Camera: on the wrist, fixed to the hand. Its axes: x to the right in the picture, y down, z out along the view.
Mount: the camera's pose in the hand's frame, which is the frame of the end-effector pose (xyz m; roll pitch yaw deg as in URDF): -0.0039 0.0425 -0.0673 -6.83 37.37 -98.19
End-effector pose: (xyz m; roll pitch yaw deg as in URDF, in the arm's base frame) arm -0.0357 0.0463 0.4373 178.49 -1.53 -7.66
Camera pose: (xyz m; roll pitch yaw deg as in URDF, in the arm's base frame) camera -0.0468 0.0067 0.5056 171.57 -35.65 91.46
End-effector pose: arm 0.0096 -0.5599 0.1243 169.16 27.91 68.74
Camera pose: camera 0.0480 -0.5413 0.1916 -153.80 -26.68 151.68
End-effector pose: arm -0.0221 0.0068 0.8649 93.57 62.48 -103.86
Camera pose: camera 0.0311 -0.0470 0.8899 -110.14 14.18 33.66
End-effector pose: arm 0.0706 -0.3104 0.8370 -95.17 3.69 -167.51
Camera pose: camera 0.0614 -0.2399 0.8011 1.51 -57.53 96.18
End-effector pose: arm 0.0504 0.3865 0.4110 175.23 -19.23 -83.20
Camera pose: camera 0.0107 0.4089 0.4764 152.25 -28.17 25.63
